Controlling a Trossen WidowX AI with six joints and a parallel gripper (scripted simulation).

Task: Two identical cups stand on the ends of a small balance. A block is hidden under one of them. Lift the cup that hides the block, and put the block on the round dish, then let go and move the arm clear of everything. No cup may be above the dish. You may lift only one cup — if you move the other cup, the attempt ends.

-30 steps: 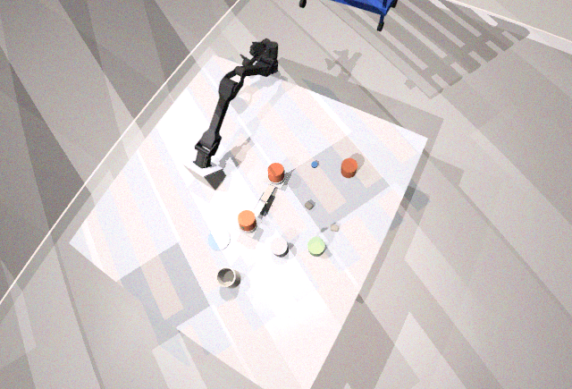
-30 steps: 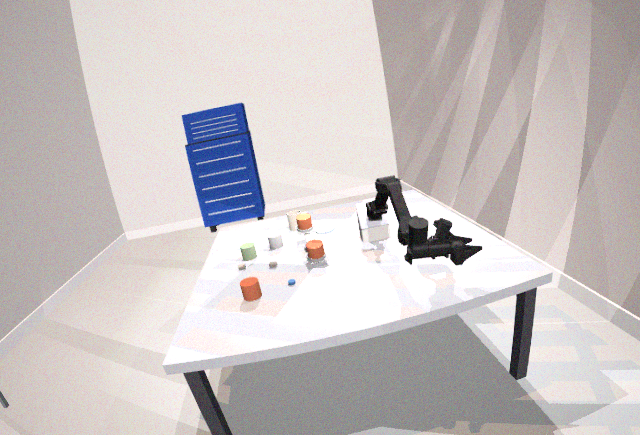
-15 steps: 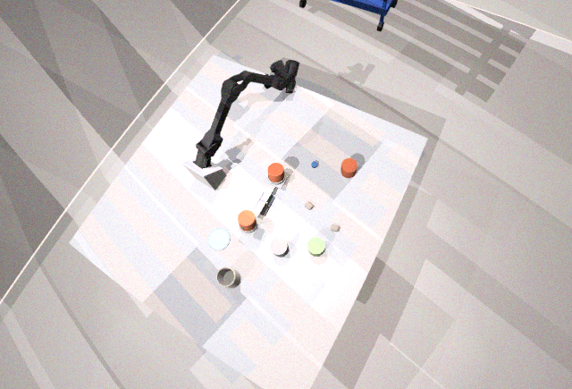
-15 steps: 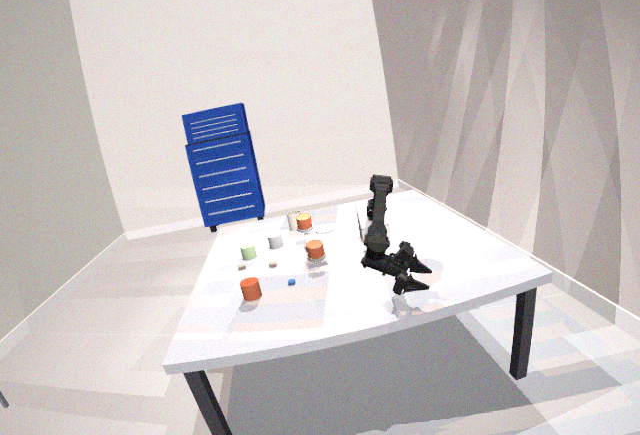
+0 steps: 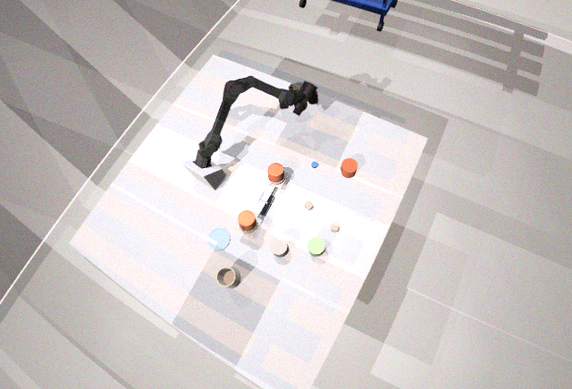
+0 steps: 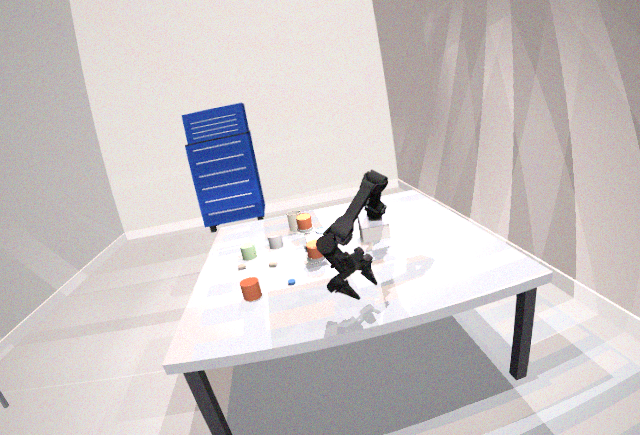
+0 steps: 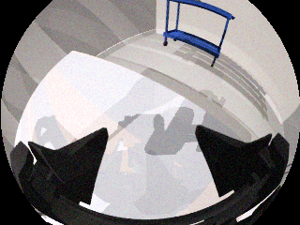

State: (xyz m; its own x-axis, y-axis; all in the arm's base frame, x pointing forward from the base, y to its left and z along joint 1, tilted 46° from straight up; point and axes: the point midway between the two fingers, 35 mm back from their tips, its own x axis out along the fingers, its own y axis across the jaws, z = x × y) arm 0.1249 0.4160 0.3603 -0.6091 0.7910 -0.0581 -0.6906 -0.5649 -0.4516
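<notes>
Now: the pale teal block 180 mm ahead of my gripper tip, 400 mm to the right of it and 20 mm below it. Round my gripper tip: small blue disc (280 mm ahead, 240 mm to the right, 50 mm below); orange cup (230 mm ahead, 660 mm to the right, 50 mm above); balance beam (210 mm ahead, 530 mm to the right, 20 mm below).
</notes>
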